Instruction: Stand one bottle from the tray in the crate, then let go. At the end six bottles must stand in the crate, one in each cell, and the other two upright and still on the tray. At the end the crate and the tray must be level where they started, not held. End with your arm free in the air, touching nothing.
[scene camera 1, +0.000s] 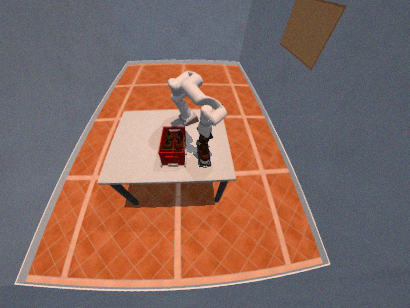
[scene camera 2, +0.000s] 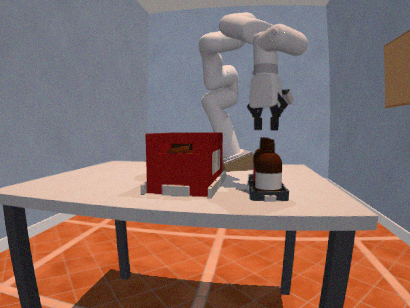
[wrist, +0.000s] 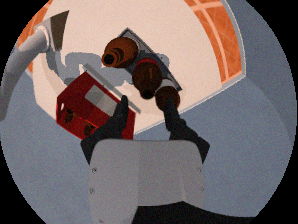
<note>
In view: the gripper (scene camera 2: 266, 130), a red crate (scene camera 2: 199, 170) and a brown bottle (wrist: 147, 77).
The gripper is seen too in the wrist view (wrist: 146, 103).
</note>
